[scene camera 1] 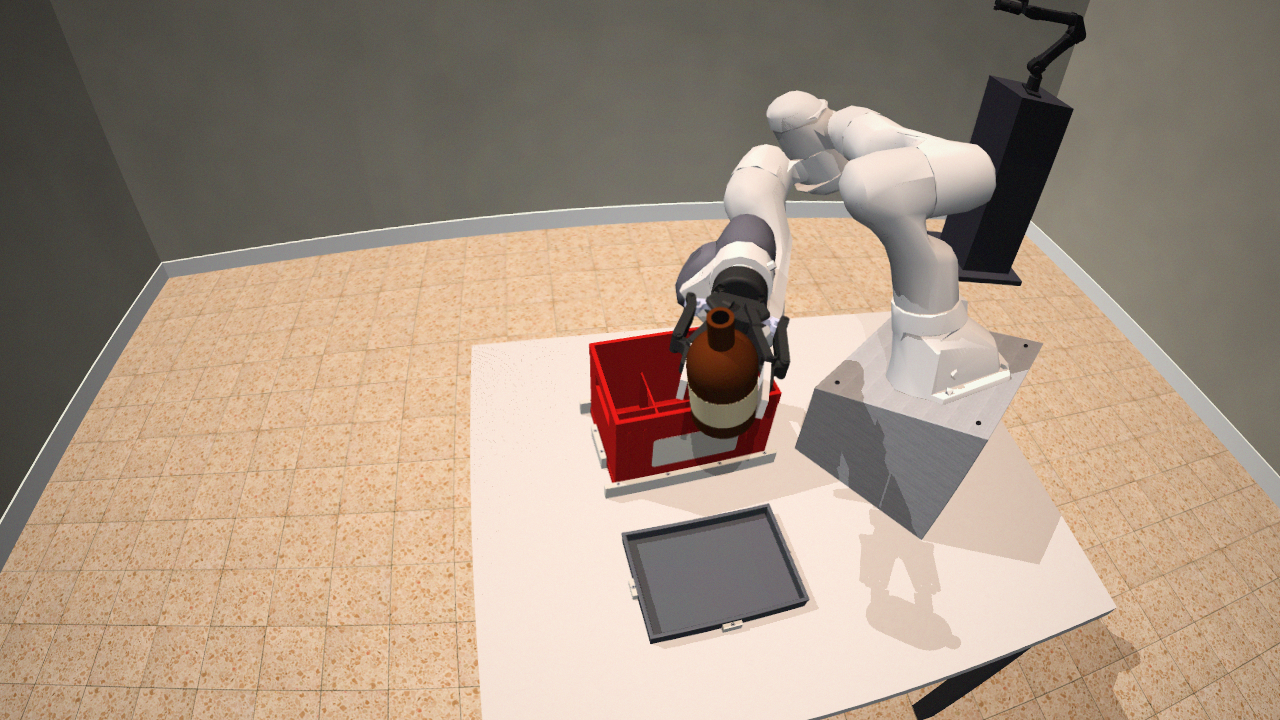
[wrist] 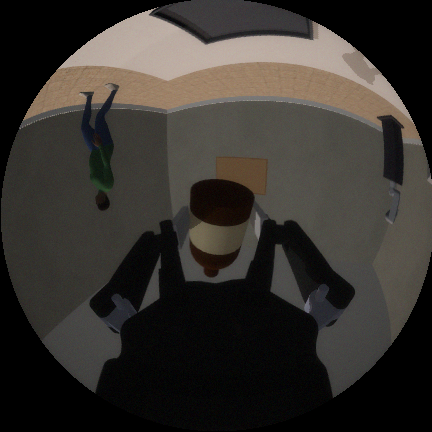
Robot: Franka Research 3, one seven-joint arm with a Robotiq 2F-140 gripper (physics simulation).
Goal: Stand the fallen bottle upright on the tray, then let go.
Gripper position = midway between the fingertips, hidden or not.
In view: my gripper [scene camera 1: 722, 399] and a brown bottle [scene camera 1: 722, 364].
The brown bottle is seen too in the wrist view [wrist: 219, 209]. My gripper shows as well in the wrist view [wrist: 218, 212].
